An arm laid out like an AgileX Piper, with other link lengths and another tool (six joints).
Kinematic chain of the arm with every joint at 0, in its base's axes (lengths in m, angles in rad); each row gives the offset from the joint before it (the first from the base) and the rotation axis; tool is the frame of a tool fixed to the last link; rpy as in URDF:
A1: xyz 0 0 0.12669 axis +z
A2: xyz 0 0 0 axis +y
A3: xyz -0.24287 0 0.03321 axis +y
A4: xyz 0.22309 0 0.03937 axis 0.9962 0 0.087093
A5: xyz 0 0 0 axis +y
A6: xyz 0.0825 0 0.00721 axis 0.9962 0 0.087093
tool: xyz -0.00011 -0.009 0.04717 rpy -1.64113 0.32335 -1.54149
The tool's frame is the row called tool.
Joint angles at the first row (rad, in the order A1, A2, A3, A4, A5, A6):
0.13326 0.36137 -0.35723 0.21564 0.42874 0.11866
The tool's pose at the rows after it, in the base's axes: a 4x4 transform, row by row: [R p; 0 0 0 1], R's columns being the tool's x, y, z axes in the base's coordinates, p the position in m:
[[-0.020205, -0.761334, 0.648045, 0.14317], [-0.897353, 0.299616, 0.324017, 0.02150], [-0.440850, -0.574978, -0.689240, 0.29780], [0, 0, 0, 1]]
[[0.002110, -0.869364, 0.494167, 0.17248], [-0.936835, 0.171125, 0.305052, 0.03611], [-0.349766, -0.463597, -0.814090, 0.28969], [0, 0, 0, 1]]
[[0.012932, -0.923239, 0.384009, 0.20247], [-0.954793, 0.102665, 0.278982, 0.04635], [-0.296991, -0.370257, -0.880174, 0.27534], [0, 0, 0, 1]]
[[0.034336, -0.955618, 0.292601, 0.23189], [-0.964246, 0.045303, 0.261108, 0.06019], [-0.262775, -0.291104, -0.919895, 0.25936], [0, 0, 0, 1]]
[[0.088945, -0.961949, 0.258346, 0.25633], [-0.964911, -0.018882, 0.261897, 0.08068], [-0.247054, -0.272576, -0.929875, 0.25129], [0, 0, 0, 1]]
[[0.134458, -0.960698, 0.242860, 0.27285], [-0.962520, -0.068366, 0.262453, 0.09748], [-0.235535, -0.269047, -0.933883, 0.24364], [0, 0, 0, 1]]
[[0.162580, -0.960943, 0.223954, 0.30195], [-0.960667, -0.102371, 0.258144, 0.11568], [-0.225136, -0.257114, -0.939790, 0.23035], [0, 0, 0, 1]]
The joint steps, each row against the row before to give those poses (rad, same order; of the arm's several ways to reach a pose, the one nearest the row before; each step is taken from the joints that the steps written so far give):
0.05189 0.25649 -0.17124 -0.00316 0.21349 -0.13089
0.01763 0.19036 -0.09404 -0.00131 0.09736 -0.08597
0.00593 0.18069 -0.06657 0.00000 0.01560 -0.05291
0.02726 0.17684 -0.07366 -0.00432 -0.00648 -0.02469
0.05236 0.14093 -0.08215 -0.00103 -0.03361 -0.01791
0.03883 0.09936 -0.05785 0.00001 -0.03319 -0.01762
0.02368 0.15622 -0.10847 0.00280 -0.03139 -0.01735

